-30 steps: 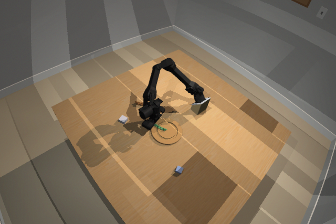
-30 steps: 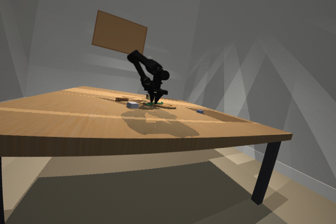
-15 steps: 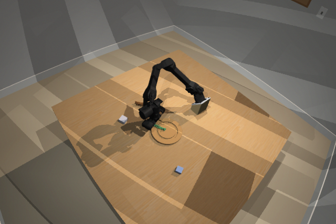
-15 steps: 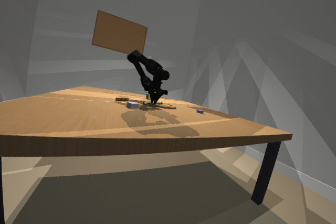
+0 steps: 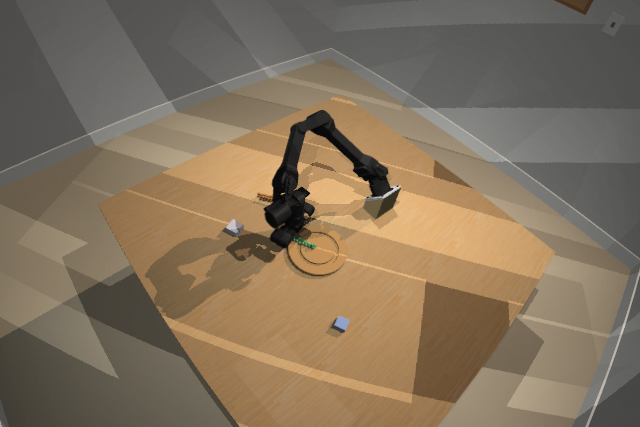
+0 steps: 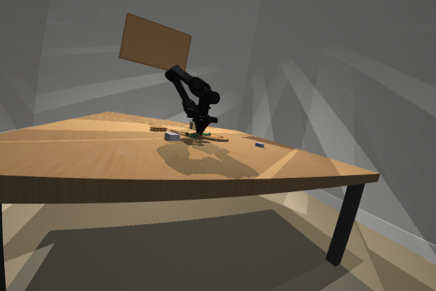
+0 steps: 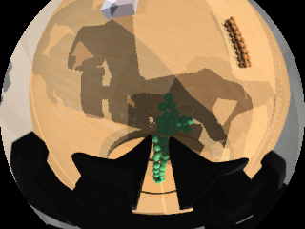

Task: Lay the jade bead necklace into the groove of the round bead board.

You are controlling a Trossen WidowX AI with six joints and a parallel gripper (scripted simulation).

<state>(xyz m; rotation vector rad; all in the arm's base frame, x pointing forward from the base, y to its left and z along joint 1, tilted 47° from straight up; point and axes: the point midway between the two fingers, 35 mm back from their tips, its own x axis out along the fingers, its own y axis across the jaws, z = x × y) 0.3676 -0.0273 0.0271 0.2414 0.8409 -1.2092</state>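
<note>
My gripper tip is 8 cm to the right of the round wooden bead board, 6 cm past it and 1 cm above it. Round my gripper tip: blue block (34 cm to the left, 4 cm ahead, 1 cm below); then pale grey block (15 cm ahead, 13 cm to the right).
</note>
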